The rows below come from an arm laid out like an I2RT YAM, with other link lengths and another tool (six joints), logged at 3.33 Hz.
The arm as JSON. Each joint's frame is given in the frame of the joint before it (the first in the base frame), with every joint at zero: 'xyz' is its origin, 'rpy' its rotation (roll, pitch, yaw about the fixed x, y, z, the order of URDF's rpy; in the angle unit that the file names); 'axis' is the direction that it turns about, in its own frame. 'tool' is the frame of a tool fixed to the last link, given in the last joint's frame.
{
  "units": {
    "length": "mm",
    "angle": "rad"
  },
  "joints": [
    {
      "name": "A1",
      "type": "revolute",
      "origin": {
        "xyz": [
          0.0,
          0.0,
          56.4
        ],
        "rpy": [
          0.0,
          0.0,
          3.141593
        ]
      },
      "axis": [
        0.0,
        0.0,
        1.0
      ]
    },
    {
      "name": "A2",
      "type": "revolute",
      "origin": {
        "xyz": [
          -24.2,
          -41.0,
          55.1
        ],
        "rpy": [
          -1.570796,
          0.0,
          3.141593
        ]
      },
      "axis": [
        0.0,
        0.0,
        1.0
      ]
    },
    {
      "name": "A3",
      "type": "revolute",
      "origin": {
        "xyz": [
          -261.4,
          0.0,
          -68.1
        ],
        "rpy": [
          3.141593,
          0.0,
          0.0
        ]
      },
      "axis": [
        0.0,
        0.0,
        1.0
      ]
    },
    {
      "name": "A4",
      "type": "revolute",
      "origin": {
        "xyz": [
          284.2,
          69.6,
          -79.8
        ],
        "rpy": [
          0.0,
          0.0,
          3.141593
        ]
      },
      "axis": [
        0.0,
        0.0,
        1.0
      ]
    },
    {
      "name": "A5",
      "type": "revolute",
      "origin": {
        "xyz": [
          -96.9,
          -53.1,
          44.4
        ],
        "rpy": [
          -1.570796,
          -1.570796,
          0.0
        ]
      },
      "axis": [
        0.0,
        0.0,
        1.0
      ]
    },
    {
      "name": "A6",
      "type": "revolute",
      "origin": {
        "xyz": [
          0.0,
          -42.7,
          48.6
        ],
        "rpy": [
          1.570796,
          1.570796,
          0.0
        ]
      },
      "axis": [
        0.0,
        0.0,
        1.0
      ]
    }
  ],
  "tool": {
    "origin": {
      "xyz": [
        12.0,
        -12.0,
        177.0
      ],
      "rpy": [
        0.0,
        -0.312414,
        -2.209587
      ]
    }
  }
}
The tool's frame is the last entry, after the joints.
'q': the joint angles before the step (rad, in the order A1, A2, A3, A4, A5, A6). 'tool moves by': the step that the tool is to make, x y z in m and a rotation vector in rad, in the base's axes. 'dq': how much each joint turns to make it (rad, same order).
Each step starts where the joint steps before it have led.
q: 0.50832, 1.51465, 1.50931, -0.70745, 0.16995, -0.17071
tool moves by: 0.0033, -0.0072, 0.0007, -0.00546, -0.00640, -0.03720
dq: -0.00119, 0.00004, 0.00007, -0.00041, 0.03240, 0.01790
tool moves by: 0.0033, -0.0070, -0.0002, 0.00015, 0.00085, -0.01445
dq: -0.01437, 0.00000, -0.00003, -0.00074, -0.00029, 0.00047
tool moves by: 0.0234, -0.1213, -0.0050, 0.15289, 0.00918, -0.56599
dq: -0.12636, -0.00019, -0.00022, -0.07854, 0.22729, 0.42490
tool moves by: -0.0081, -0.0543, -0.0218, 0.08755, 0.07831, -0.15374
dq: -0.11516, 0.00023, 0.00020, -0.09077, -0.05376, 0.10914
